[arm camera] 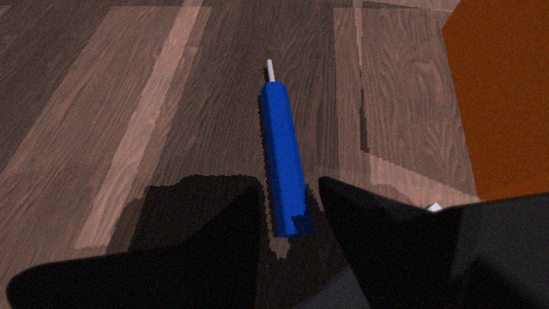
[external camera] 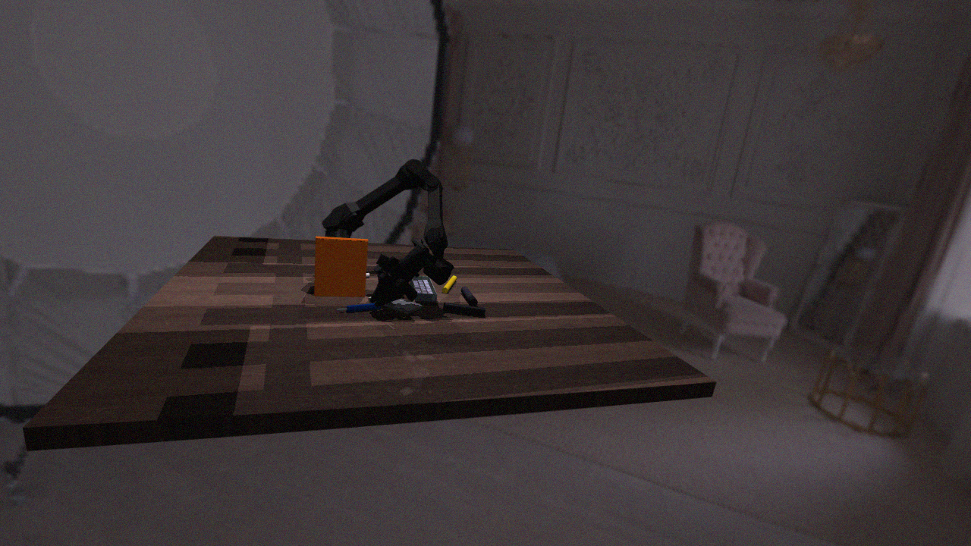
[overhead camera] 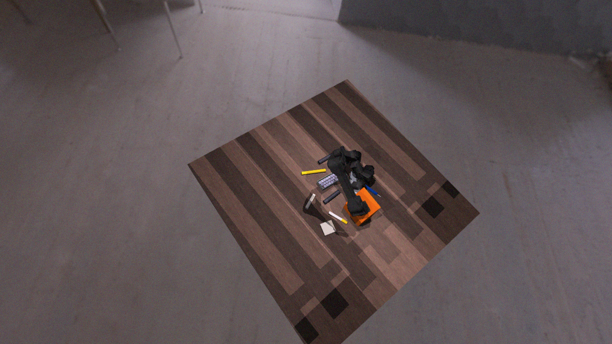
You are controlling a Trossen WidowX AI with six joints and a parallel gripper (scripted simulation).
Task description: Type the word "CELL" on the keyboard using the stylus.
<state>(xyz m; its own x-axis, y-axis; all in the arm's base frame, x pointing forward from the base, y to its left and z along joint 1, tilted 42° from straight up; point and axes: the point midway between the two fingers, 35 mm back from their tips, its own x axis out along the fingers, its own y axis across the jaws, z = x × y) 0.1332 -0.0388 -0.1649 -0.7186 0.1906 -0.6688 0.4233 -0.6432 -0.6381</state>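
Now: the grey card 6 cm ahead of my gripper tip, 5 cm to the left of it and 1 cm below it. Round my gripper tip: white notepad (35 cm to the left, 11 cm behind, 1 cm below); yellow marker (25 cm to the left, 24 cm ahead, 1 cm below); white-and-yellow pen (26 cm to the left, 10 cm behind, 1 cm below).
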